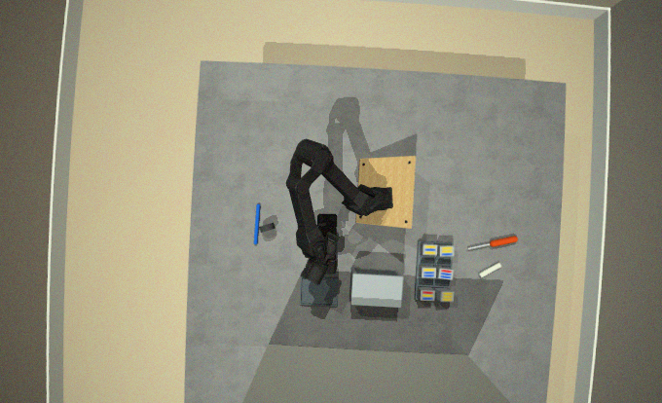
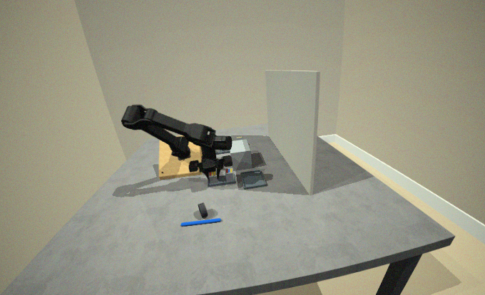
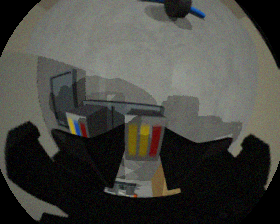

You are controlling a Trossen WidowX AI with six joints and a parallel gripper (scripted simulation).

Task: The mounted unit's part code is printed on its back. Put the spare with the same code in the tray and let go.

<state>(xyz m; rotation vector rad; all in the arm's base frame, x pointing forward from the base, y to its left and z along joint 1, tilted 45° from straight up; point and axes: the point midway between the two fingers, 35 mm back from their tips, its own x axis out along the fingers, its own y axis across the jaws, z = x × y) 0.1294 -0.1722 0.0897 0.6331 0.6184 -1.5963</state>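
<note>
The rack lies 40 mm ahead of my gripper tip and 10 mm below it. From my gripper tip the other things lie so: shallow grey tray: 170 mm ahead, 40 mm to the right, 10 mm below; then mounted unit: 160 mm to the left, 160 mm ahead, 30 mm above; then black tape roll: 200 mm to the right, 50 mm behind, 10 mm above.
</note>
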